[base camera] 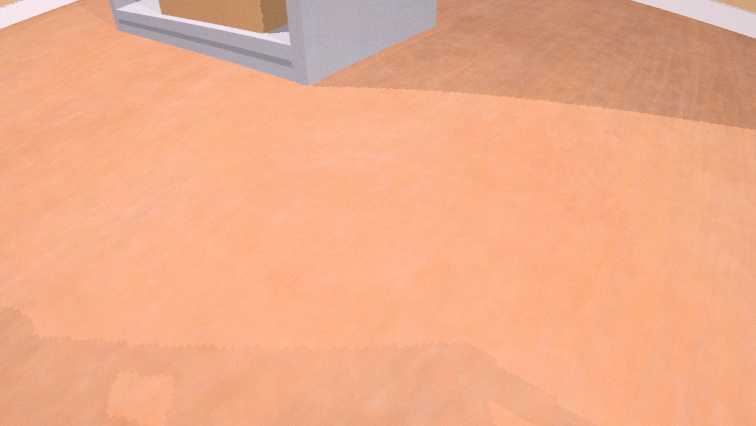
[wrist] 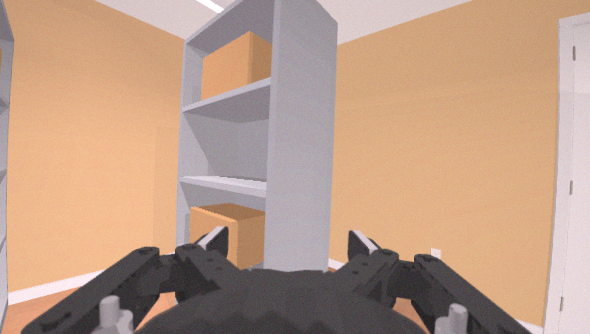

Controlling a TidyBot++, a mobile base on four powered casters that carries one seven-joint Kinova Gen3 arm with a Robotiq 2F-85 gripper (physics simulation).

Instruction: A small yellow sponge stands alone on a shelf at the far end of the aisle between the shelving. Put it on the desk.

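Places are measured from the arm's base along level axes (x left, y ahead, z down), in centimetres.
Where they show: gripper, fingertip midpoint: [wrist: 288, 241].
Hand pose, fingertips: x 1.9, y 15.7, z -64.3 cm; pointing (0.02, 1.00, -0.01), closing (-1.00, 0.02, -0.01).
After its pixels a point has its place.
My gripper [wrist: 288, 241] {y 15.7, x 1.8, z -64.3 cm} is open, with its two fingers wide apart and no object between them. The yellow sponge does not show in either view, and neither does the desk. A tall grey shelf unit [wrist: 300, 140] {y 96.9, x -0.3, z -81.0 cm} [base camera: 365, 37] {y 97.8, x -1.0, z 34.9 cm} stands ahead, left of centre in both views, with its side panel facing me. Its open front faces left. A second grey shelf unit [wrist: 4, 130] {y 136.2, x 202.7, z -85.8 cm} shows in part at the left edge of the wrist view. The stretch between the two units shows the far orange wall.
A cardboard box [wrist: 225, 70] {y 112.2, x 40.1, z -118.0 cm} sits on an upper shelf of the nearer unit, and another box [wrist: 250, 235] [base camera: 211, 13] sits low in it. A white door [wrist: 577, 150] {y 123.2, x -172.3, z -86.0 cm} is at the far right. Orange walls [wrist: 440, 140] {y 172.4, x -115.9, z -94.8 cm} stand behind. The wooden floor [base camera: 396, 211] {y 49.3, x -3.8, z 39.6 cm} carries shadows.
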